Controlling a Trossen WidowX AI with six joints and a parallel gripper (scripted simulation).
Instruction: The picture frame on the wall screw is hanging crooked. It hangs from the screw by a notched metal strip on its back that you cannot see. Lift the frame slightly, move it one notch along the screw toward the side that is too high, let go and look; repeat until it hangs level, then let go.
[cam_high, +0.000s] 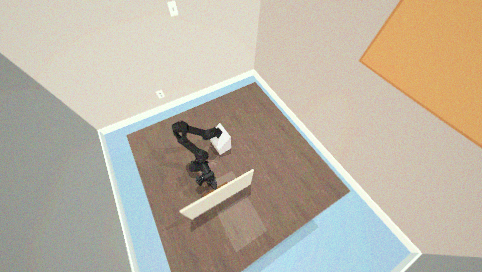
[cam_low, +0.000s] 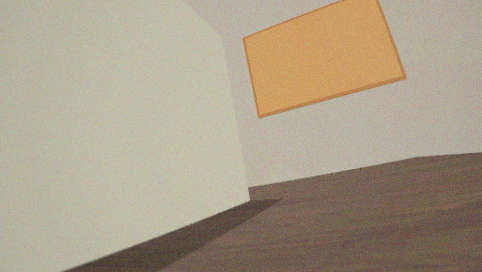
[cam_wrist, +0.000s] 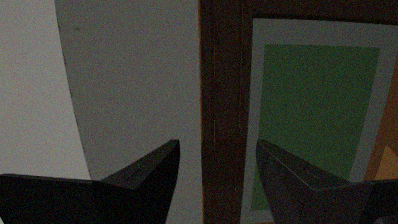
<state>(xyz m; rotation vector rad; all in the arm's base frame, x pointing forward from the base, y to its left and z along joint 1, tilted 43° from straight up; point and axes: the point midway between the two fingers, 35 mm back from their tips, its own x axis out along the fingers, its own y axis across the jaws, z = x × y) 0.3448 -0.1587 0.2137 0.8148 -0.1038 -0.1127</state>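
The picture frame lies 60 mm below my gripper tip. From my gripper tip the other things lie so: wall panel (20 mm ahead, 10 mm to the left, 60 mm below).
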